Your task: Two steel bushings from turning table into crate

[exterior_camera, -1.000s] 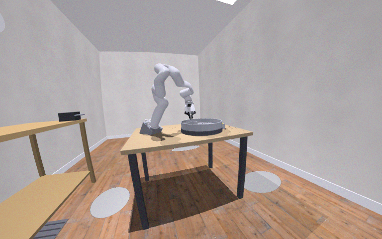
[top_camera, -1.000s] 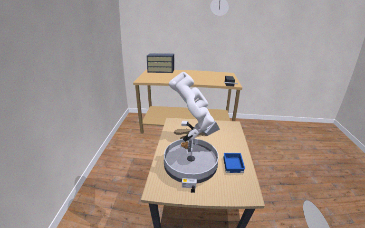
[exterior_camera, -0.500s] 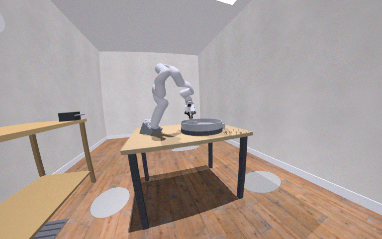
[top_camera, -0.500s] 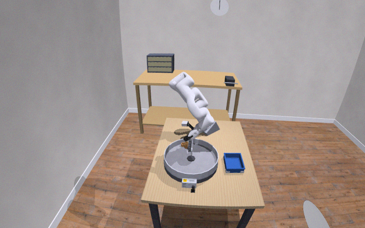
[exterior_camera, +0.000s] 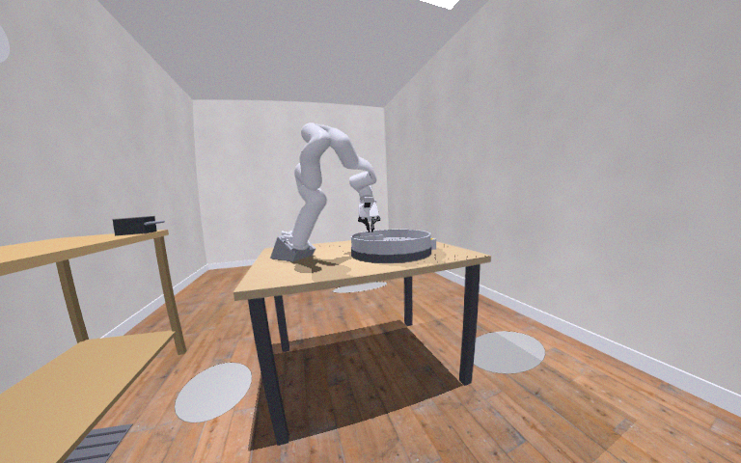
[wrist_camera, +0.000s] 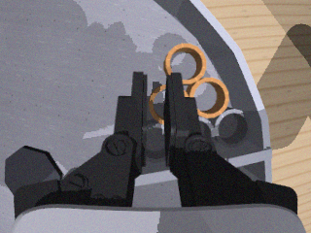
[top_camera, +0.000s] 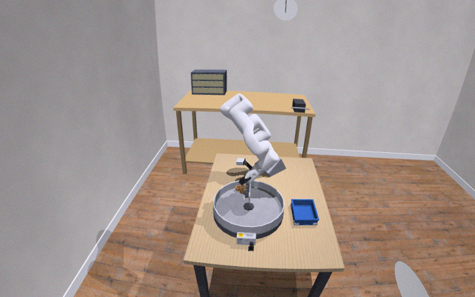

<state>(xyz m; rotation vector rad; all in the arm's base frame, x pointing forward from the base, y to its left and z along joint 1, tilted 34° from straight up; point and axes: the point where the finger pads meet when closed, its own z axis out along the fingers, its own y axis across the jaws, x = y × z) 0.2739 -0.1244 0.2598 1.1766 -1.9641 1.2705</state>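
My hand is 130 mm short of the grey round turning table, 20 mm to the right of it and 100 mm above it. The rest, counted from my hand: blue crate 190 mm ahead, 360 mm to the left, 130 mm below.
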